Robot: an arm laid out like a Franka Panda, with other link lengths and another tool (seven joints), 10 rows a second.
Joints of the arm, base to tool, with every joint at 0 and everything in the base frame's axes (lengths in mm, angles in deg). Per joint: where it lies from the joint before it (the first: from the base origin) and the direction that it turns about. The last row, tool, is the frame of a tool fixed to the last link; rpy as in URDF.
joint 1: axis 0 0 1 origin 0.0 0.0 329.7
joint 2: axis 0 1 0 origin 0.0 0.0 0.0
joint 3: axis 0 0 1 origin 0.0 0.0 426.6
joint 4: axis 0 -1 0 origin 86.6 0.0 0.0
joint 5: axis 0 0 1 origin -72.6 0.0 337.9
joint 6: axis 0 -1 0 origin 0.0 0.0 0.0
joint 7: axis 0 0 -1 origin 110.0 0.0 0.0
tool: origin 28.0 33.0 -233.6 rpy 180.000 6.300 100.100
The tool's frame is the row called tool.
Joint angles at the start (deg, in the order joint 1, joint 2, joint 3, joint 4, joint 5, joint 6, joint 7): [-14.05, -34.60, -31.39, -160.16, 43.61, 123.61, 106.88]
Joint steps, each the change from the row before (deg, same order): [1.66, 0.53, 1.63, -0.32, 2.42, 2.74, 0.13]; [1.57, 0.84, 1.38, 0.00, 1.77, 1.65, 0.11]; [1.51, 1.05, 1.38, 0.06, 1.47, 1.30, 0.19]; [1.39, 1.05, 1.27, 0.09, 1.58, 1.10, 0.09]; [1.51, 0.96, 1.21, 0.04, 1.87, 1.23, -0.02]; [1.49, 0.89, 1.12, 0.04, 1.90, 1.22, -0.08]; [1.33, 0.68, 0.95, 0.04, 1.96, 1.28, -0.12]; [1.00, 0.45, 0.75, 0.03, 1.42, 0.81, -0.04]
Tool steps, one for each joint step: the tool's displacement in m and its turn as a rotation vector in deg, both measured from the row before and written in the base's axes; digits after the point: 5 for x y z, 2 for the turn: [0.01181, 0.00477, -0.00020, -0.66, -0.12, -0.45]; [0.01032, 0.00653, -0.00081, -0.38, 0.27, 0.36]; [0.00946, 0.00786, -0.00205, -0.31, 0.62, 0.68]; [0.00879, 0.00813, -0.00208, -0.12, 0.54, 0.60]; [0.00869, 0.00877, -0.00196, -0.03, 0.35, 0.47]; [0.00805, 0.00872, -0.00187, -0.01, 0.26, 0.39]; [0.00712, 0.00716, -0.00100, 0.03, 0.03, 0.02]; [0.00488, 0.00641, -0.00060, 0.09, 0.05, 0.15]
